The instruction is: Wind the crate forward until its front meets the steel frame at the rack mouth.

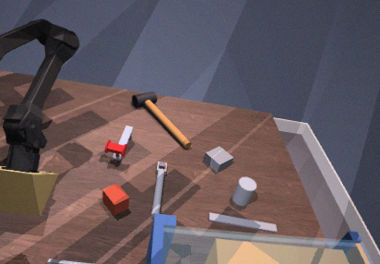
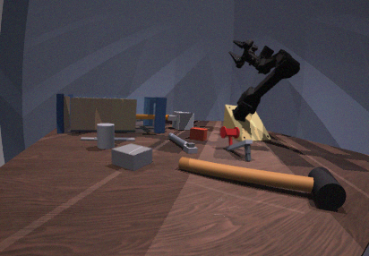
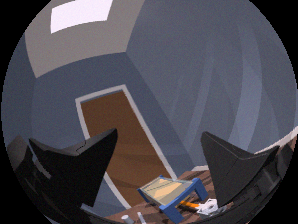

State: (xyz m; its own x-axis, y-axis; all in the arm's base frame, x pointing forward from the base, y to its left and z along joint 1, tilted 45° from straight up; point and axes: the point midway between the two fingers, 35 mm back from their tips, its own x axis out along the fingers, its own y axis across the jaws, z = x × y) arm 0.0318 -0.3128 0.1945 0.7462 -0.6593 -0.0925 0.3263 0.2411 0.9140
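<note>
My gripper tip is 45 cm above the winch handle, 37 cm to the right of it and 18 cm short of it. From my gripper tip the other things lie so: flat grey bar 59 cm ahead, 48 cm below, 19 cm to the left; grey winch 45 cm below, 19 cm ahead, 13 cm to the right; red grip 44 cm below, 32 cm to the left, 17 cm ahead.
</note>
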